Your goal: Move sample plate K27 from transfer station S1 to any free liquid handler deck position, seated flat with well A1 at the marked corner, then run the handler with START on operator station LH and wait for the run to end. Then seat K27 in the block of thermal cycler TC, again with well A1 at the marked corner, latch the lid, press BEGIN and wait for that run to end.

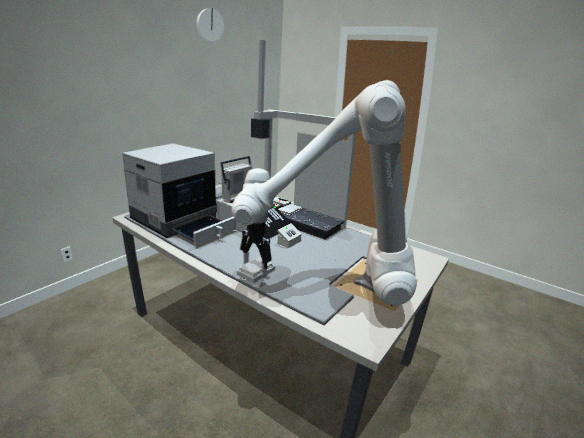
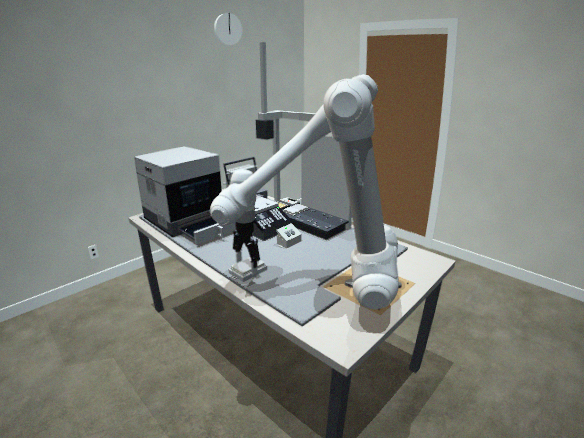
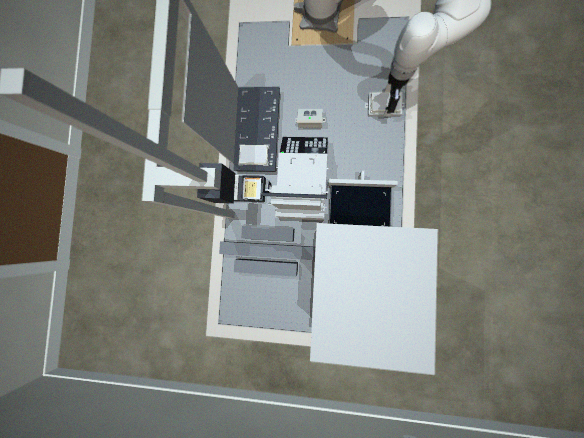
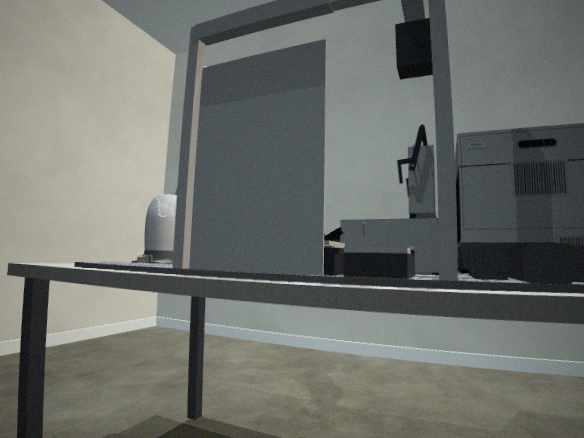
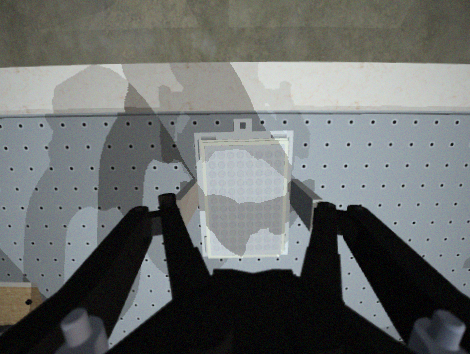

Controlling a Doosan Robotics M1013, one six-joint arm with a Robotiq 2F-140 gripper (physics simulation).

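Pixels of known places: gripper, between the fingertips: (image 1: 254,269) (image 2: 246,268) (image 3: 387,103) (image 5: 244,190); arm's base, origin of its link: (image 3: 321,13).
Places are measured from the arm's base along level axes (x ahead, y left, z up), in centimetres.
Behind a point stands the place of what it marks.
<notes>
Sample plate K27 (image 1: 256,268) @(y 38.3, x 39.0, z 5.0 cm) (image 2: 247,267) @(y 38.1, x 39.0, z 4.9 cm) (image 3: 378,103) @(y 33.3, x 42.8, z 5.0 cm) (image 5: 245,205) @(y 36.3, x 41.4, z 4.9 cm), a pale multi-well plate, lies flat on the light base of station S1 (image 5: 236,126) @(y 44.0, x 39.6, z 1.5 cm) near the table's long edge. My gripper (image 1: 255,264) @(y 37.2, x 41.3, z 2.8 cm) (image 2: 247,262) @(y 37.2, x 41.3, z 2.8 cm) (image 3: 391,110) @(y 37.2, x 41.3, z 2.8 cm) (image 5: 244,190) @(y 37.2, x 41.3, z 2.8 cm) points down over it, pads shut on the plate's two long sides. A black deck slab (image 1: 320,223) @(y -16.8, x 50.6, z 6.7 cm) (image 2: 322,223) @(y -16.6, x 50.9, z 6.7 cm) (image 3: 273,107) @(y -12.3, x 51.7, z 6.7 cm) with corner marks bears a white item (image 3: 253,155) @(y -16.6, x 75.2, z 8.3 cm) at one end. The likely cycler (image 3: 302,172) @(y 7.1, x 80.6, z 14.6 cm) has a keypad and raised lid (image 1: 237,180) @(y 9.2, x 91.0, z 26.1 cm) (image 4: 422,175) @(y 0.1, x 94.2, z 25.5 cm). A small two-button box (image 1: 289,235) @(y 6.7, x 51.1, z 6.4 cm) (image 2: 289,235) @(y 6.1, x 50.8, z 6.3 cm) (image 3: 310,119) @(y 5.5, x 55.8, z 9.0 cm) shows a green light. Labels are unreadable.
A large cabinet (image 1: 170,190) @(y 47.4, x 97.1, z 26.7 cm) (image 2: 177,190) @(y 45.5, x 97.3, z 26.9 cm) (image 3: 375,300) @(y 38.4, x 120.3, z 41.2 cm) (image 4: 520,200) @(y 19.5, x 116.5, z 20.9 cm) has an open drawer (image 3: 360,205) @(y 33.6, x 88.5, z 4.4 cm) facing the arm side. A tall frame (image 1: 262,75) @(y -10.5, x 95.0, z 83.4 cm) (image 3: 160,85) @(y -26.4, x 75.5, z 62.8 cm) (image 4: 442,125) @(y -25.1, x 102.8, z 28.2 cm) with a grey panel (image 3: 207,100) @(y -27.3, x 66.3, z 37.3 cm) (image 4: 260,175) @(y -28.1, x 65.5, z 22.1 cm) stands by the black deck. A yellow-labelled item (image 3: 252,188) @(y -14.6, x 89.5, z 6.4 cm) sits near the frame's post.
</notes>
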